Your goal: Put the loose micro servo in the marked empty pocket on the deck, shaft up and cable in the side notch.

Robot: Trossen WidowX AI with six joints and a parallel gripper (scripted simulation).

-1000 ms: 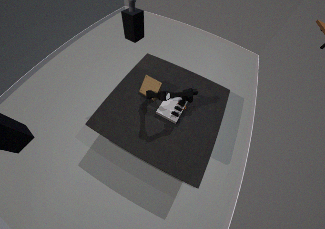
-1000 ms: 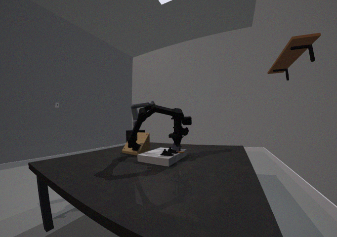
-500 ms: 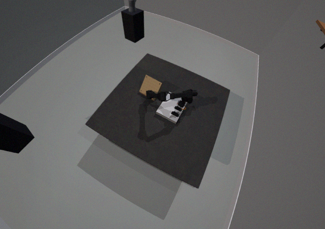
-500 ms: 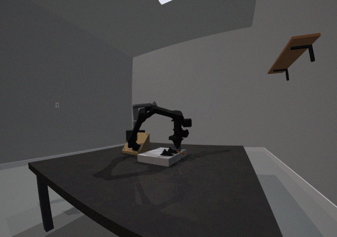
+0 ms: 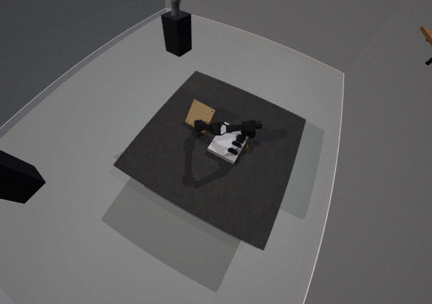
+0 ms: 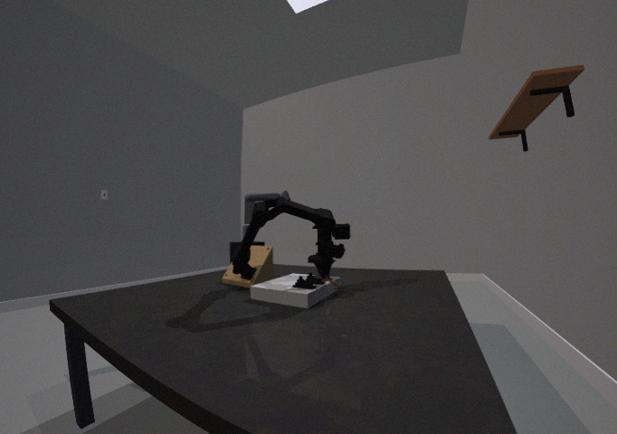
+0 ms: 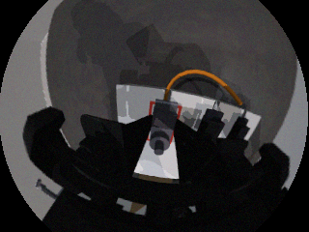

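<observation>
My gripper tip is now 110 mm past the white deck, 90 mm to the left of it and 30 mm above it.
</observation>
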